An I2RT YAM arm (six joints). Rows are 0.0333 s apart.
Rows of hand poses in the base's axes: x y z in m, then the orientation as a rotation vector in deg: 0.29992 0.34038 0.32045 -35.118 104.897 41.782; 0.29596 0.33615 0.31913 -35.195 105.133 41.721; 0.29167 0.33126 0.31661 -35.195 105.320 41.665; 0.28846 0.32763 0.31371 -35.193 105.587 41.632; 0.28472 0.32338 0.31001 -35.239 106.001 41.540; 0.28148 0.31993 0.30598 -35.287 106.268 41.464; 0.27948 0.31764 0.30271 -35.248 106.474 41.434; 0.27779 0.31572 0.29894 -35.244 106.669 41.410
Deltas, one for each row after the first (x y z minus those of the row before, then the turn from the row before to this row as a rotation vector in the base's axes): -0.00396 -0.00423 -0.00132 -0.167 0.176 0.015; -0.00429 -0.00489 -0.00252 -0.107 0.142 -0.034; -0.00321 -0.00363 -0.00290 -0.125 0.222 -0.026; -0.00374 -0.00425 -0.00370 -0.241 0.323 -0.026; -0.00324 -0.00345 -0.00403 -0.174 0.200 -0.012; -0.00200 -0.00229 -0.00327 -0.082 0.173 -0.048; -0.00169 -0.00192 -0.00377 -0.090 0.162 -0.020
